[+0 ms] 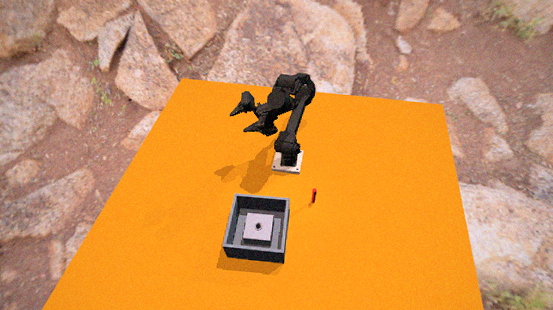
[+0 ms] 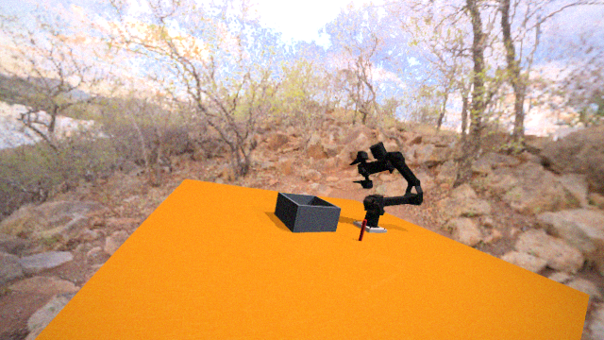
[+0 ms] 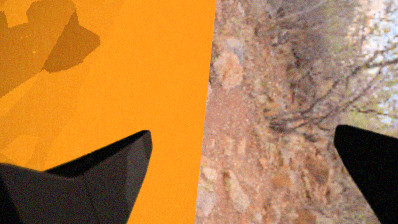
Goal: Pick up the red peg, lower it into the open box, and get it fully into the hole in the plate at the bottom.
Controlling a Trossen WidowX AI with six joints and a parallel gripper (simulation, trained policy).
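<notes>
My gripper tip is 29 cm to the right of the red peg, 19 cm above it and 16 cm short of it. From my gripper tip the other things lie so: dark grey box: 30 cm ahead, 20 cm below, 11 cm to the left; grey plate: 30 cm ahead, 18 cm below, 11 cm to the left.
</notes>
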